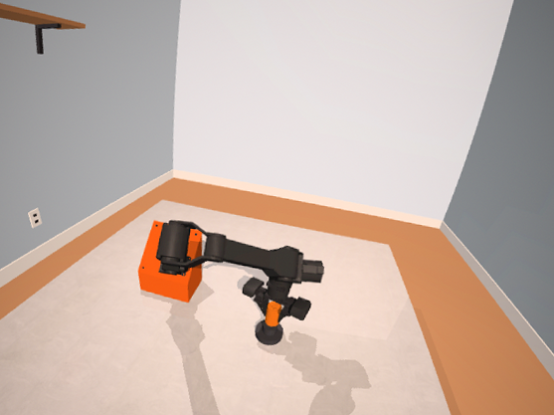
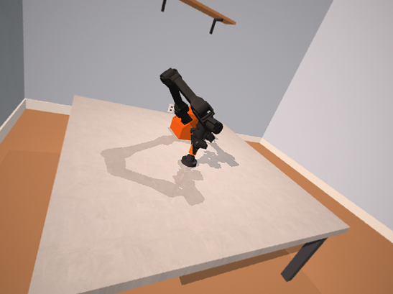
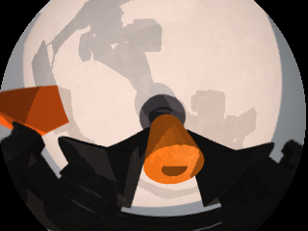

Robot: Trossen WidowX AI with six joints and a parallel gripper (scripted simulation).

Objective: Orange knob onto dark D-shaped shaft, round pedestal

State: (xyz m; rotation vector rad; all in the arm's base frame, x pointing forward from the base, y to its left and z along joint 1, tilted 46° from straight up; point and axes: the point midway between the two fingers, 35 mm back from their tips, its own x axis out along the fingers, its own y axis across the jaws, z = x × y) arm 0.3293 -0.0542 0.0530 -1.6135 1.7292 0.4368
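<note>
Now: gripper tip 4 cm above the shaft. The rest, counted from my gripper tip: orange knob 2 cm above.
</note>
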